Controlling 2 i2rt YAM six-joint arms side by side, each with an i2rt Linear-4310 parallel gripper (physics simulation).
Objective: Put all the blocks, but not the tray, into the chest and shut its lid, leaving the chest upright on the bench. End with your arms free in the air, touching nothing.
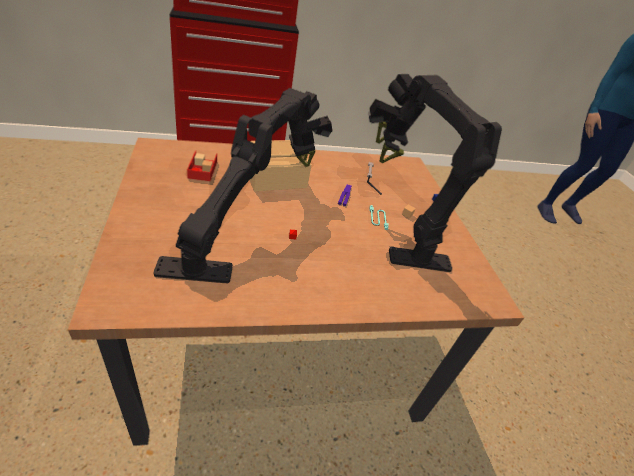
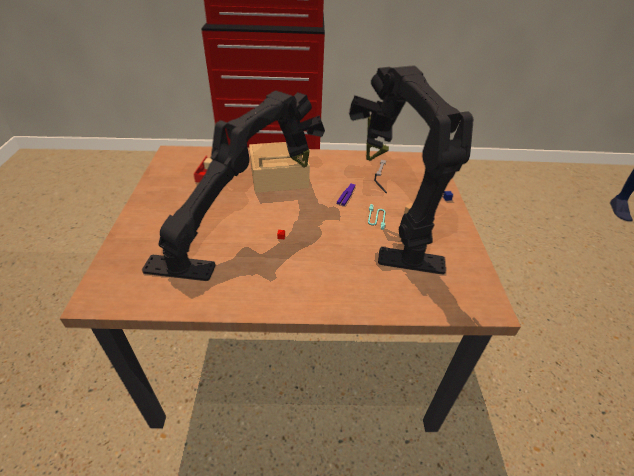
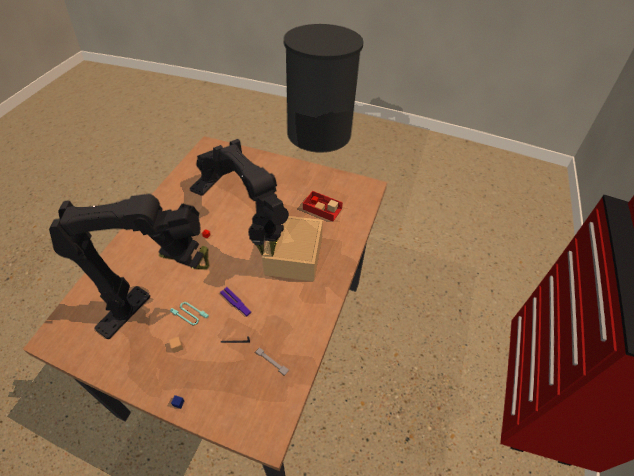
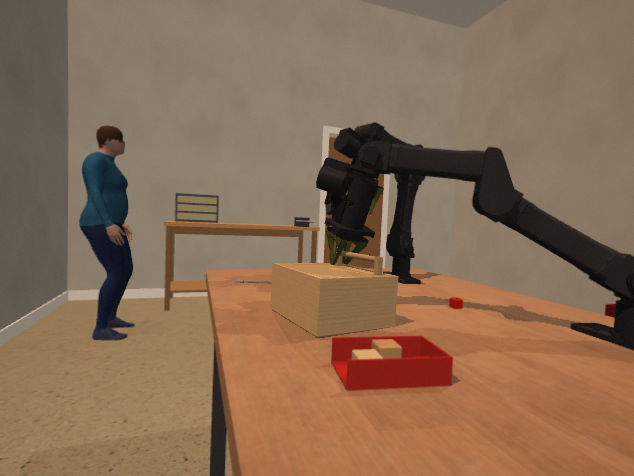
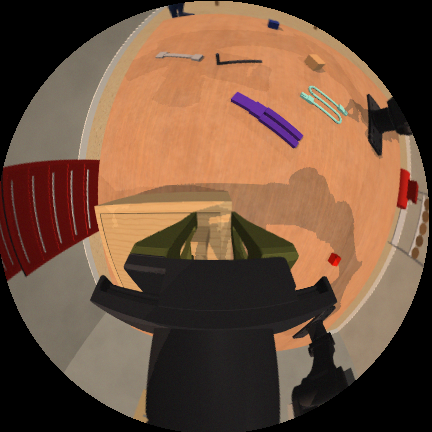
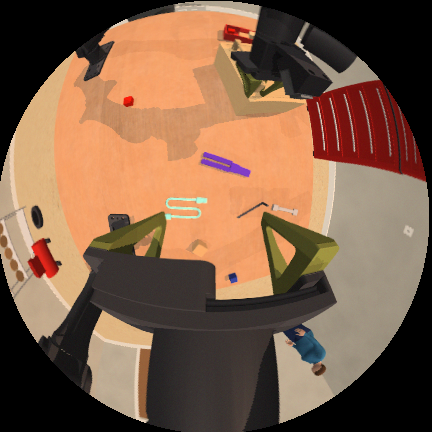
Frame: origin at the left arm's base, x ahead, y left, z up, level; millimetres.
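Seen in the pictures: left gripper, between the fingertips: (image 1: pixel 306 163) (image 2: pixel 304 163) (image 3: pixel 267 254) (image 4: pixel 337 264) (image 5: pixel 213 216) (image 6: pixel 253 95); right gripper, between the fingertips: (image 1: pixel 379 152) (image 2: pixel 368 149) (image 3: pixel 195 263) (image 6: pixel 213 216); left arm's base, origin of its link: (image 1: pixel 194 270) (image 2: pixel 179 268) (image 3: pixel 210 179) (image 5: pixel 312 322); right arm's base, origin of its link: (image 1: pixel 419 260) (image 2: pixel 411 261) (image 3: pixel 123 312) (image 4: pixel 400 278) (image 5: pixel 374 121).
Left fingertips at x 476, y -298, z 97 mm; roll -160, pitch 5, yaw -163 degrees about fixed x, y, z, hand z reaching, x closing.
Note:
Pixels of each thing's top centre, then the offset from my left fingertips to it. "*": a spot on its surface instead.
- lid handle, a spot on its surface: (image 4: pixel 361 256) * dz +31, dx -20, dy +106 mm
- wooden block, centre of its top: (image 6: pixel 199 250) (image 5: pixel 317 58) (image 3: pixel 174 342) (image 1: pixel 410 207) dz -65, dx -105, dy -386 mm
- blue block, centre of its top: (image 3: pixel 176 400) (image 6: pixel 233 279) (image 2: pixel 448 193) dz -71, dx +9, dy -528 mm
- red tray, centre of its top: (image 4: pixel 389 346) (image 1: pixel 202 161) (image 3: pixel 322 202) (image 2: pixel 210 165) (image 6: pixel 244 32) dz -60, dx +27, dy +366 mm
- small red block, centre of its top: (image 3: pixel 315 198) dz -72, dx -16, dy +384 mm
- Purple pliers, centre of its top: (image 5: pixel 268 115) (image 6: pixel 227 165) (image 3: pixel 235 300) (image 2: pixel 347 192) (image 1: pixel 345 193) dz -85, dx -32, dy -161 mm
- mint cable, centre of its top: (image 5: pixel 327 102) (image 6: pixel 182 208) (image 3: pixel 188 312) (image 2: pixel 377 215) (image 1: pixel 379 216) dz -88, dx -144, dy -270 mm
- black hex key, centre of its top: (image 5: pixel 240 51) (image 3: pixel 234 337) dz -65, dx +45, dy -282 mm
- grey wrench, centre of its top: (image 5: pixel 176 53) (image 3: pixel 272 360) (image 4: pixel 255 280) (image 6: pixel 286 209) dz -90, dx +178, dy -285 mm
The wooden chest (image 1: pixel 281 178) (image 2: pixel 281 180) (image 4: pixel 358 304) stands upright with its lid down. My left gripper (image 4: pixel 335 259) (image 5: pixel 213 216) is shut on the lid handle (image 4: pixel 361 256), at one end. My right gripper (image 1: pixel 381 151) (image 6: pixel 213 216) is open and empty, high above the bench. A red block (image 1: pixel 292 234) (image 5: pixel 334 259), a wooden block (image 3: pixel 175 343) (image 6: pixel 199 248) and a blue block (image 2: pixel 448 195) (image 3: pixel 177 401) lie apart on the bench. The red tray (image 4: pixel 399 373) beside the chest holds two wooden blocks (image 4: pixel 386 348) (image 4: pixel 366 354) and a small red block (image 3: pixel 314 198). The chest's inside is hidden.
Purple pliers (image 1: pixel 345 195) (image 3: pixel 235 301), a mint cable (image 3: pixel 189 313), a black hex key (image 3: pixel 235 340) and a grey wrench (image 3: pixel 271 361) lie on the bench. A red tool cabinet (image 1: pixel 233 87) stands behind the bench.

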